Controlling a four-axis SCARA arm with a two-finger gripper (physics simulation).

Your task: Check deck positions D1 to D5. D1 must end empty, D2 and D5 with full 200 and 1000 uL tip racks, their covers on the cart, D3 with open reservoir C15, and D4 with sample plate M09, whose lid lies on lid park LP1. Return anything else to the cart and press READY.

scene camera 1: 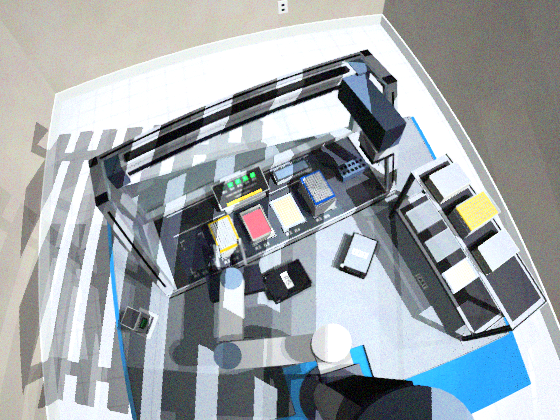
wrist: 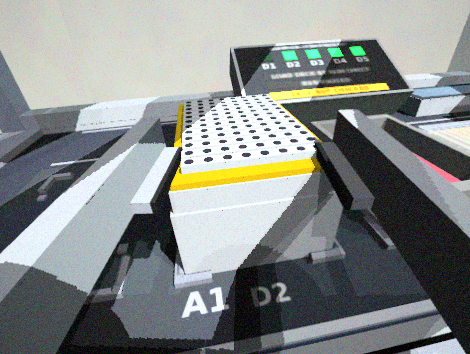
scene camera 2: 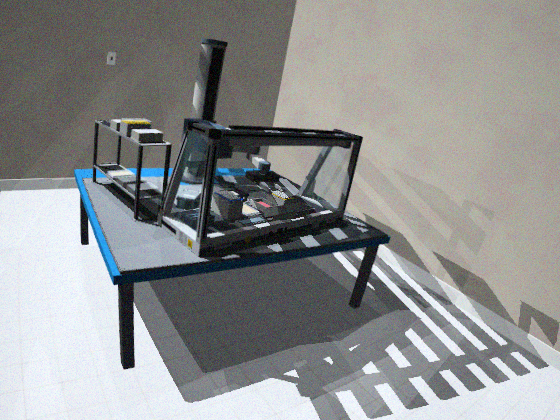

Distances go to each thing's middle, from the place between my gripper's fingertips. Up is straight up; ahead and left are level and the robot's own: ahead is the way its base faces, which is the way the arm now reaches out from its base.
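There is the blue-rimmed tip box (scene camera 1: 317,193), and counted from my hand it is 360 mm to the right of it, 110 mm ahead of it and 20 mm below it.
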